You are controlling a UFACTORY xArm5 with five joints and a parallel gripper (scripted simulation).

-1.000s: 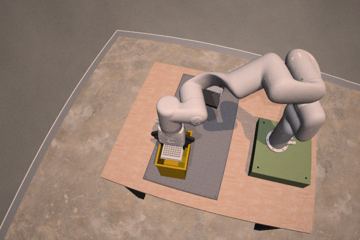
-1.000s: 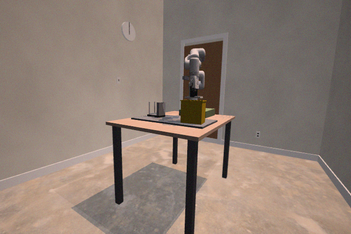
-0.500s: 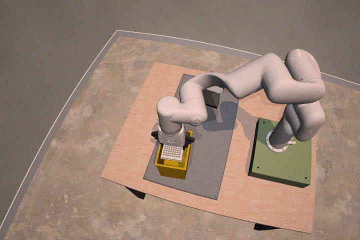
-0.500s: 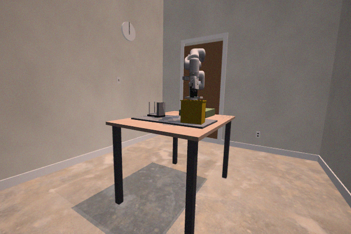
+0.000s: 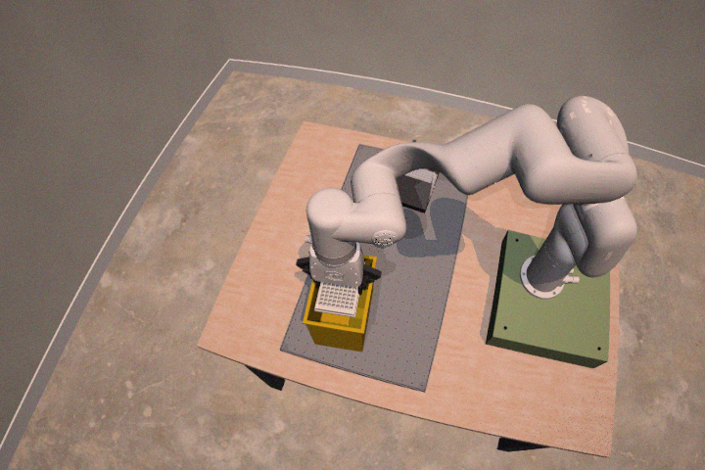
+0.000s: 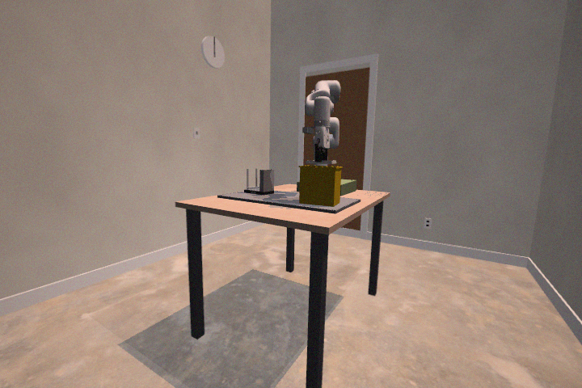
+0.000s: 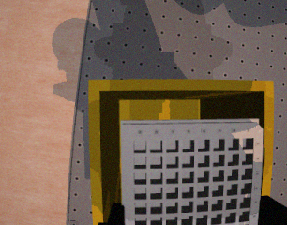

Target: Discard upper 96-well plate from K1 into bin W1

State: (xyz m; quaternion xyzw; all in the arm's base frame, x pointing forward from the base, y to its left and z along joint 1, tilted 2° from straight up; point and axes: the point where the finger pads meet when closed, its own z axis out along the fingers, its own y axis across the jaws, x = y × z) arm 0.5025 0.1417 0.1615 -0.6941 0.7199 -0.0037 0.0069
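My hand is 10 mm above the 96-well plate. Also, from my hand: yellow plastics bin W1 (120 mm below).
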